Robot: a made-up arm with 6 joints.
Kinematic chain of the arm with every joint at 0, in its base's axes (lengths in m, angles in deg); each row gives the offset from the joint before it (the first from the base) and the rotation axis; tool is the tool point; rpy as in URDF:
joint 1: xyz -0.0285 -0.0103 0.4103 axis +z
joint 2: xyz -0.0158 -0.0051 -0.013 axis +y
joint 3: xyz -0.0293 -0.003 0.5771 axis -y
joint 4: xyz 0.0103 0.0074 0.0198 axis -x
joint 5: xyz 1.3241 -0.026 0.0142 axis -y
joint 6: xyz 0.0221 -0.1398 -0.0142 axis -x
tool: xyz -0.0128 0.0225 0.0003 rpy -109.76 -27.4 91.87
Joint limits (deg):
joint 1: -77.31..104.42
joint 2: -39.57..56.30
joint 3: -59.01..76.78
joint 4: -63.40..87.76
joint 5: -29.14..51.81
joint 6: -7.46..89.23
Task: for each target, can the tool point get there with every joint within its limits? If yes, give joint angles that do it. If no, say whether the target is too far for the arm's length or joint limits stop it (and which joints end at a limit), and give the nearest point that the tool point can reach.
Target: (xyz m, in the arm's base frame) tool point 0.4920 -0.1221 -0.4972
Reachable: yes | joints 1.55 42.18 -45.04 38.34 9.47 42.94
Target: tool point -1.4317 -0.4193 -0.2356
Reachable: no: joint limits stop it (at a limit: joint 2, joint 3, joint 4, joint 6) | nearest point -0.2811 -0.0839 -0.4356 | short by 1.215 m
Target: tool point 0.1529 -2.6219 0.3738
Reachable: no: too far | nearest point 0.2051 -1.8003 0.5097 | short by 0.834 m
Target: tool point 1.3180 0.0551 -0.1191
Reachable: yes | joints 8.91 45.72 0.86 -2.75 9.49 4.74
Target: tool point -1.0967 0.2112 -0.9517
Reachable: no: joint limits stop it (at a limit: joint 2, joint 3, joint 4, joint 5, joint 6) | nearest point -0.2868 0.0433 -0.4408 | short by 0.972 m
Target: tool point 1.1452 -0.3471 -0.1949
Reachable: yes | joints -11.00 42.33 -12.83 43.29 9.98 10.79
